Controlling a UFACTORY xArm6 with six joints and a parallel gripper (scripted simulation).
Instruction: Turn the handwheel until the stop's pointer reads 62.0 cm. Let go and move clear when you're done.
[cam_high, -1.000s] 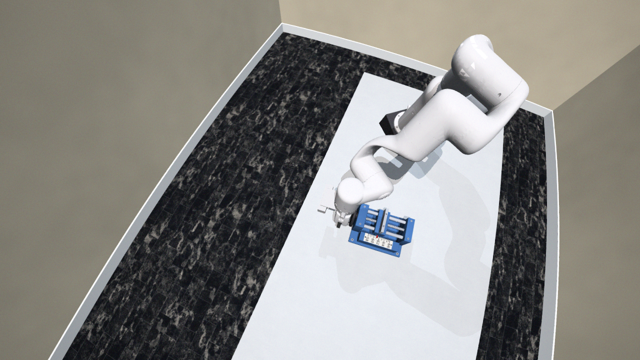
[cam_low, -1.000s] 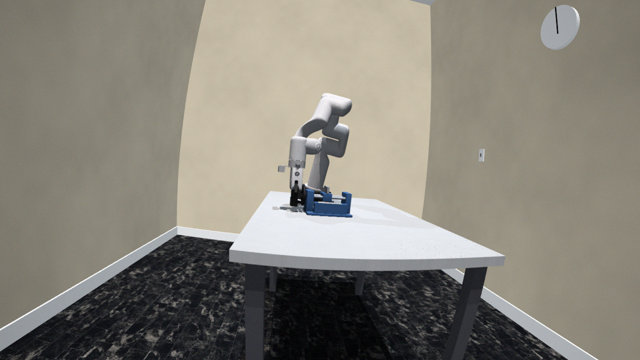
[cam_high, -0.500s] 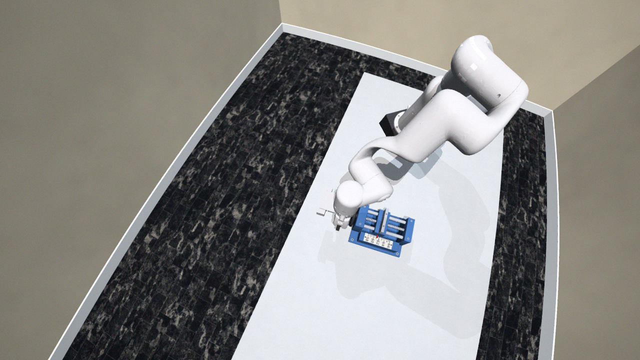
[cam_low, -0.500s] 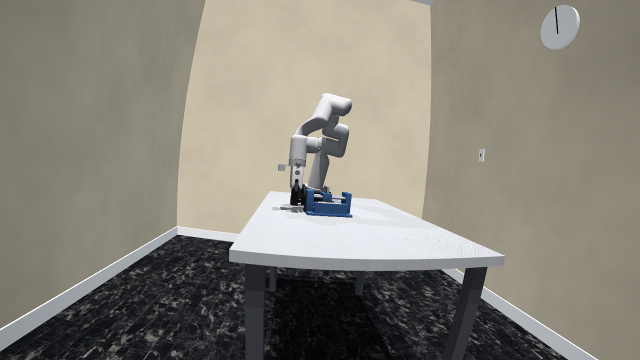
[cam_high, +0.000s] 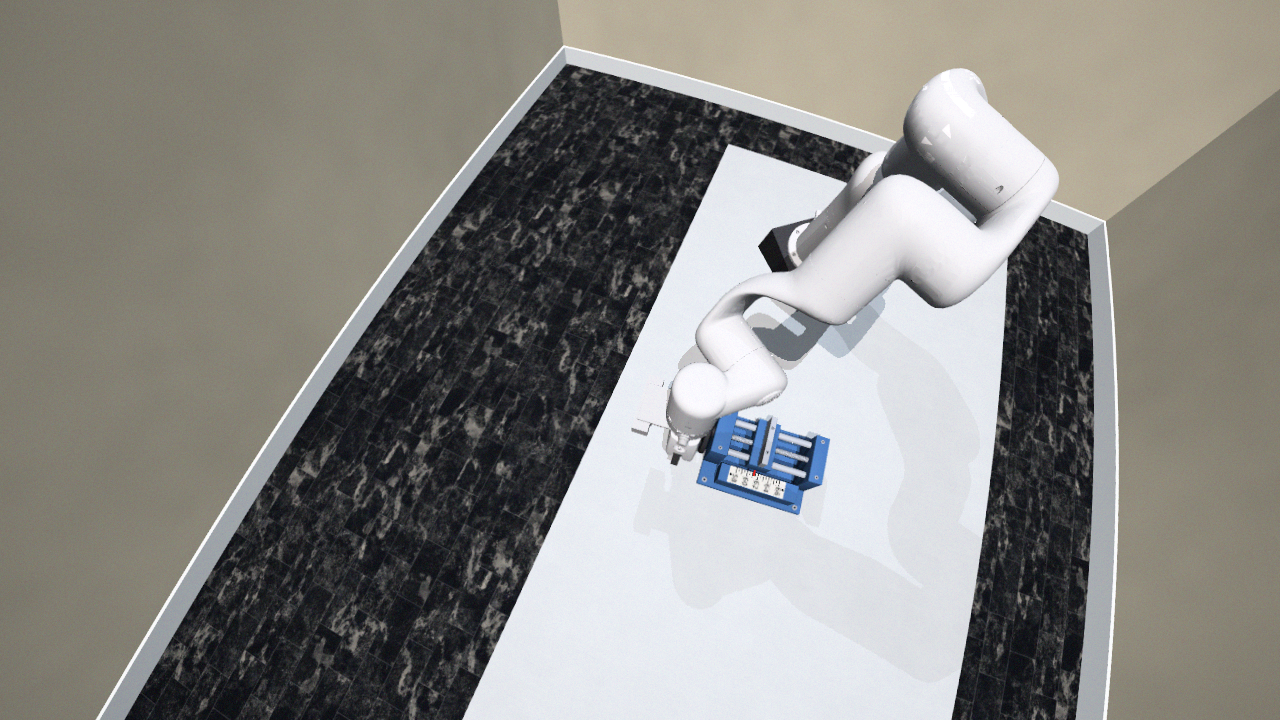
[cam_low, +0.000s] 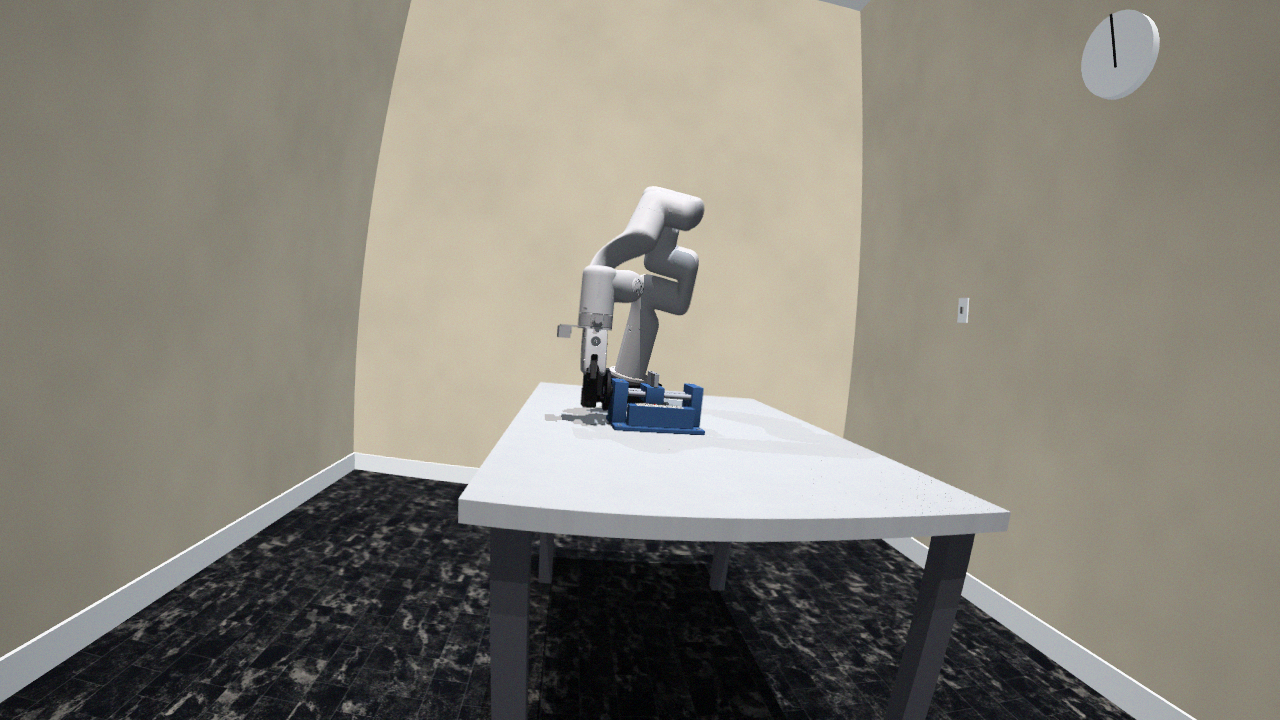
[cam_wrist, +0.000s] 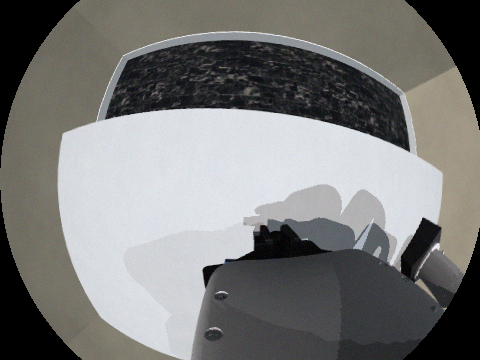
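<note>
The handwheel is 2 cm to the left of my hand. Also, from my hand: stop: 14 cm to the left, 3 cm above.
</note>
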